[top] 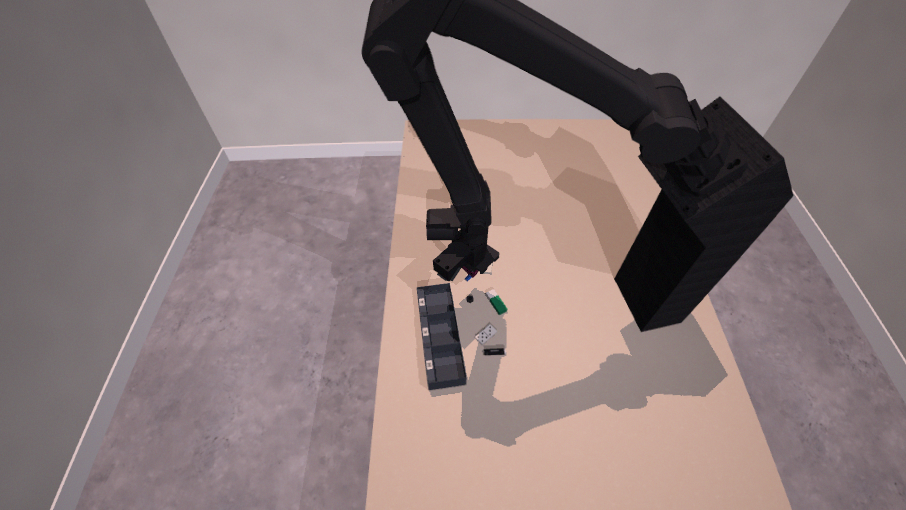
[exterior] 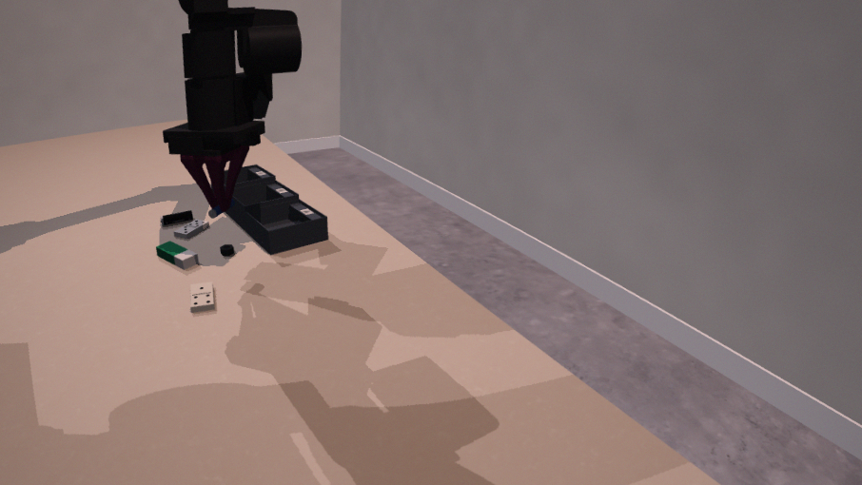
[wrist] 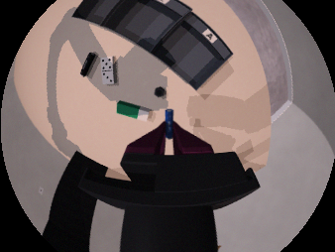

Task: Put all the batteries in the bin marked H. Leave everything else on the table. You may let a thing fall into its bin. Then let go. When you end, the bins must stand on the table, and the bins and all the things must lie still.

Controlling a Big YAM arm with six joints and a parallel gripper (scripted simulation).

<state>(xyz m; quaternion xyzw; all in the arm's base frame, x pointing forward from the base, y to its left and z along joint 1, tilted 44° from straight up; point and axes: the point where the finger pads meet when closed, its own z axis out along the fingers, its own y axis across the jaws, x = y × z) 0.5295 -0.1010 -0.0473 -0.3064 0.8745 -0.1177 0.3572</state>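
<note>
Right now my hand is 3 cm past the black battery, 18 cm to the right of it and 7 cm above it. Also, from my hand: blue battery (1 cm below); then black button cell (1 cm ahead, 3 cm to the left, 7 cm below); then green-and-white eraser (5 cm behind, 4 cm to the left, 7 cm below).
</note>
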